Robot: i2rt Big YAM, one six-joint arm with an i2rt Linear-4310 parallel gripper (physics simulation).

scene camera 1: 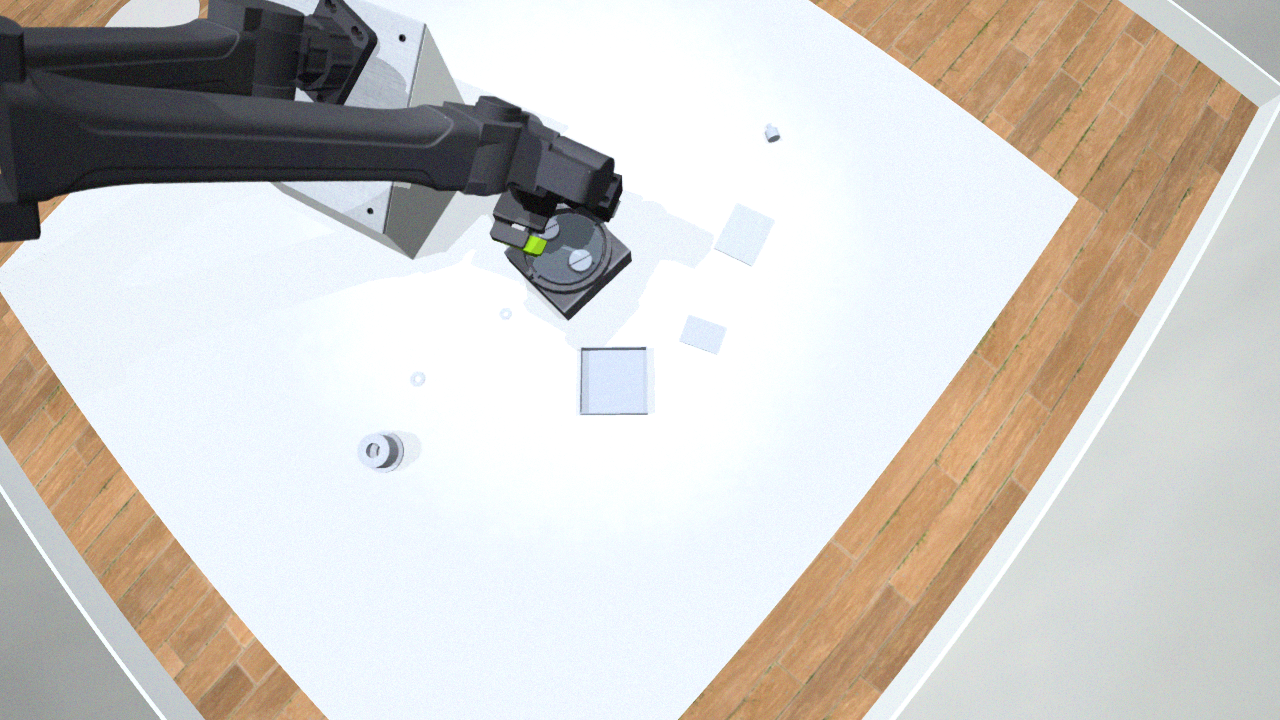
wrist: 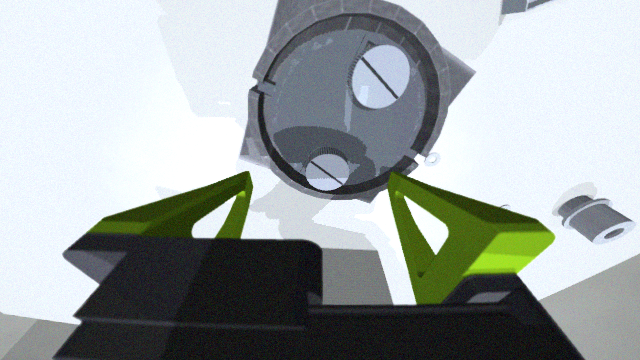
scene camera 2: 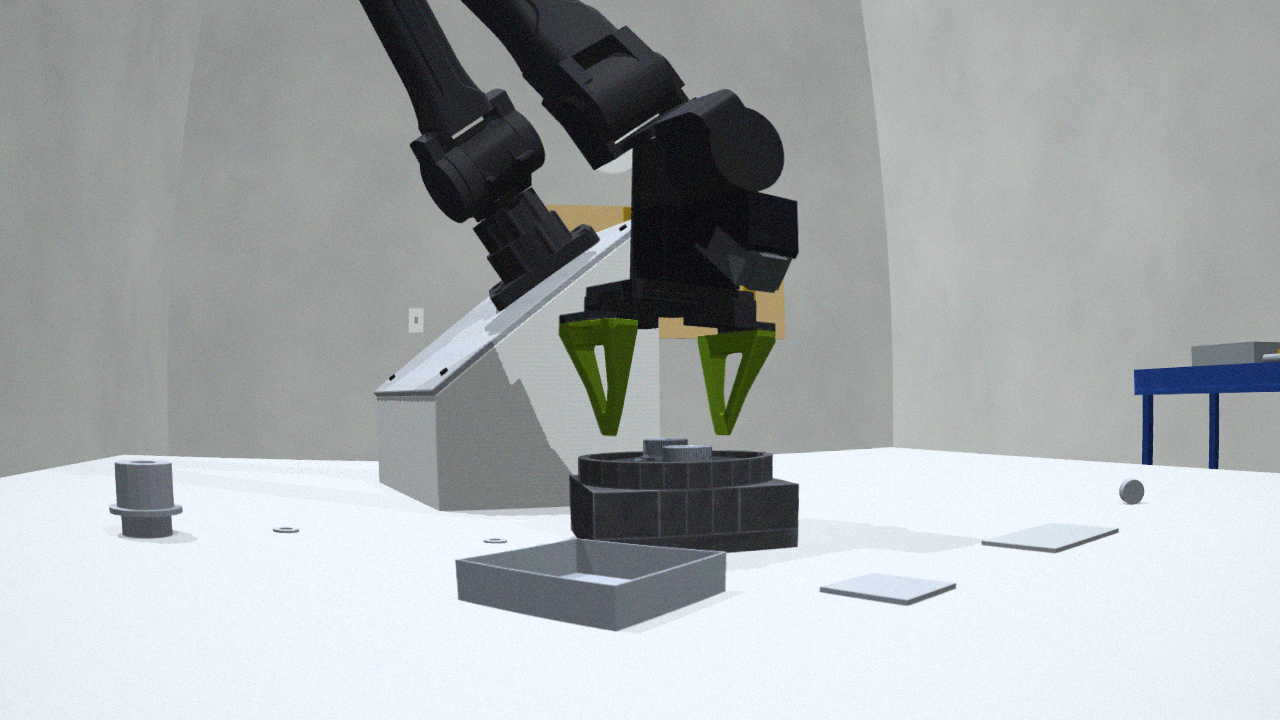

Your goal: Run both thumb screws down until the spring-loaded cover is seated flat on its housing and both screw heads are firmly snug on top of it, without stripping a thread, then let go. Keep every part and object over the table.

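Places are measured from the arm's base along level axes (x ahead, y left, z up), in millimetres.
Pixels of known places: gripper, fingertip midpoint: (scene camera 1: 547, 223) (wrist: 320, 178) (scene camera 2: 668, 435); arm's base, link origin: (scene camera 1: 335, 55) (scene camera 2: 546, 271).
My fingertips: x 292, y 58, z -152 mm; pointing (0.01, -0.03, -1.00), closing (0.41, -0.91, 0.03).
Note:
Ahead of a thing's pixels: the offset from my fingertips to its top centre. "spot": to the spot under its first point.
The dark square housing {dx +37, dy -3, dz -12 mm} (scene camera 1: 570, 307) (scene camera 2: 617, 514) (wrist: 459, 75) stands on the table with a round raised rim. The grey round cover {dx +37, dy -3, dz -14 mm} (scene camera 1: 586, 234) (wrist: 310, 100) lies inside the rim; whether it is fully flat cannot be told. One slotted screw head {spot: dx +68, dy -3, dz -4 mm} (scene camera 1: 580, 259) (scene camera 2: 687, 453) (wrist: 381, 76) is on the side away from the arm's base. The other screw head {spot: dx +4, dy -2, dz -3 mm} (scene camera 1: 548, 227) (scene camera 2: 665, 443) (wrist: 327, 172) is on the base side, partly hidden by the gripper in scene camera 1. My gripper (scene camera 2: 666, 435) (wrist: 320, 178) is open and empty, its green fingertips slightly above the head level, either side of the base-side screw.
An open grey tray {dx +206, dy -81, dz -48 mm} (scene camera 1: 614, 381) (scene camera 2: 537, 586) stands near the housing. Two flat plates {dx +246, dy +52, dz -65 mm} (scene camera 1: 703, 334) {dx +185, dy +203, dz -65 mm} (scene camera 1: 743, 234) lie to its right. A flanged cylinder {dx +56, dy -371, dz -18 mm} (scene camera 1: 380, 451) (scene camera 2: 145, 497) (wrist: 597, 217), two small washers {dx +8, dy -274, dz -66 mm} (scene camera 1: 418, 378) {dx +28, dy -122, dz -66 mm} (scene camera 1: 505, 313) and a small knob {dx +102, dy +355, dz -48 mm} (scene camera 1: 772, 133) (scene camera 2: 1131, 491) are on the table.

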